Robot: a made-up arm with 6 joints.
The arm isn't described. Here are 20 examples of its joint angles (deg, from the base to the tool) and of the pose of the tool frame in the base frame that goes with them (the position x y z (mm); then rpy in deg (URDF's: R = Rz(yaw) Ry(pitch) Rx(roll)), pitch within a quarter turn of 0, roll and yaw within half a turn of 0).
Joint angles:
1: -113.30 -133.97 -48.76 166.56 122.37 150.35
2: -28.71 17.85 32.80 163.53 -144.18 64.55
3: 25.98 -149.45 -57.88 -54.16 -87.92 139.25
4: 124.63 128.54 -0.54 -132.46 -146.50 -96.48
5: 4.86 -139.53 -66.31 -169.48 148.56 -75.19
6: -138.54 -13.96 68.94 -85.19 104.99 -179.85
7: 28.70 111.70 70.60 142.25 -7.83 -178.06
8: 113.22 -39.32 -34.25 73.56 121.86 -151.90
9: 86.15 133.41 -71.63 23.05 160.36 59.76
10: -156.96 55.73 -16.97 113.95 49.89 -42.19
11: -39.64 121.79 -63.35 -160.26 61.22 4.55
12: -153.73 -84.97 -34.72 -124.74 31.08 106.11
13: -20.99 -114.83 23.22 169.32 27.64 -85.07
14: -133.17 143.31 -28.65 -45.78 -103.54 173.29
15: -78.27 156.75 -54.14 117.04 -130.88 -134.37
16: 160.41 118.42 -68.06 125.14 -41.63 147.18
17: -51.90 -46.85 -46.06 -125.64 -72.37 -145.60
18: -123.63 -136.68 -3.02 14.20 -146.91 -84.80
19: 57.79 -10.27 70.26 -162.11 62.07 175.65
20: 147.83 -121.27 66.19 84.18 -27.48 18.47
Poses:
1: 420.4 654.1 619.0 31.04 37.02 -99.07
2: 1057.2 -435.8 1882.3 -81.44 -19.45 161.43
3: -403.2 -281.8 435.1 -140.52 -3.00 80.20
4: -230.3 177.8 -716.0 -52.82 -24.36 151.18
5: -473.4 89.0 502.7 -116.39 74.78 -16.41
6: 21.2 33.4 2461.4 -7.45 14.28 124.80
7: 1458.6 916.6 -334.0 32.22 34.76 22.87
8: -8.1 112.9 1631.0 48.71 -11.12 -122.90
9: 122.9 30.8 101.6 -30.87 42.75 96.47
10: -1163.5 -552.6 438.9 19.58 45.03 -58.43
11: 177.5 13.1 94.5 -46.61 -59.86 176.48
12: 482.8 155.0 1234.3 37.35 -28.06 177.54
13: -1495.1 711.5 633.1 107.29 -68.63 145.36
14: 47.5 184.1 -355.4 98.78 -44.76 -54.29
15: -9.0 336.1 -136.5 -145.49 39.12 -138.50
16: -164.0 -21.7 20.3 -88.91 17.19 15.07
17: 69.5 35.1 1237.0 -113.04 -34.02 17.24
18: 650.4 1207.2 330.2 94.85 13.93 -131.56
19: -117.9 46.8 2481.1 1.29 -18.89 41.12
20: 1500.5 -928.2 -252.5 80.13 3.94 -4.77
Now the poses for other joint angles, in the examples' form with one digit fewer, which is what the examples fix.
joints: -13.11 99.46 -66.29 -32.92 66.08 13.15
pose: 250 -171 246 -114.4 57.5 -125.4
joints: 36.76 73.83 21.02 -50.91 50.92 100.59
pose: 1249 830 154 -71.9 11.9 -1.2
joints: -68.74 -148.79 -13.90 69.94 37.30 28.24
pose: -497 1152 110 104.9 -24.6 72.5
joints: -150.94 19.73 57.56 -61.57 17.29 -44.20
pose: -996 -482 2039 119.9 -44.2 -172.3
